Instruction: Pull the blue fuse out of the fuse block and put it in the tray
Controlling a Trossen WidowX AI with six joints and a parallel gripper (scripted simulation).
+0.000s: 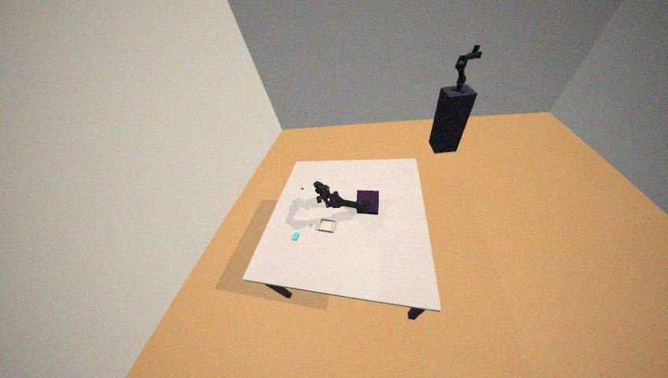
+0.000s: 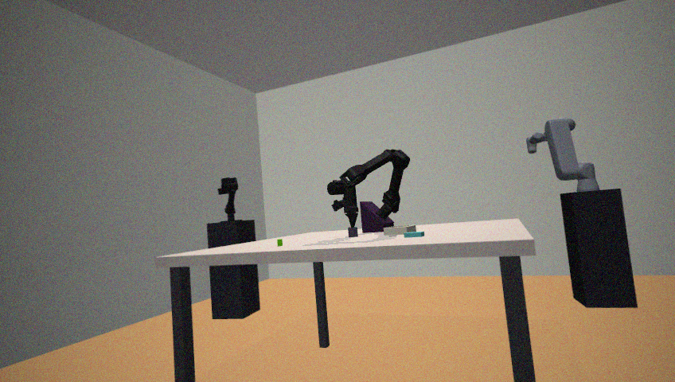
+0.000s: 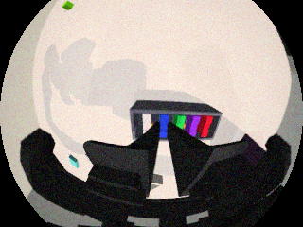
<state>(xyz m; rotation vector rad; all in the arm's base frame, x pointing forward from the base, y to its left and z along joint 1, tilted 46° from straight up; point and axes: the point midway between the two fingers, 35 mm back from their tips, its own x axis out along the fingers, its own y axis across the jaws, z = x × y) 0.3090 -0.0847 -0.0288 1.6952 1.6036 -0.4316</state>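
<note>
My gripper tip is 20 mm past the green fuse and 10 mm above it. From my gripper tip the other things lie so: purple fuse: 40 mm behind, 10 mm to the right, 10 mm below; then blue fuse: 10 mm below; then red fuse: 50 mm behind, 10 mm to the right, 10 mm below.
</note>
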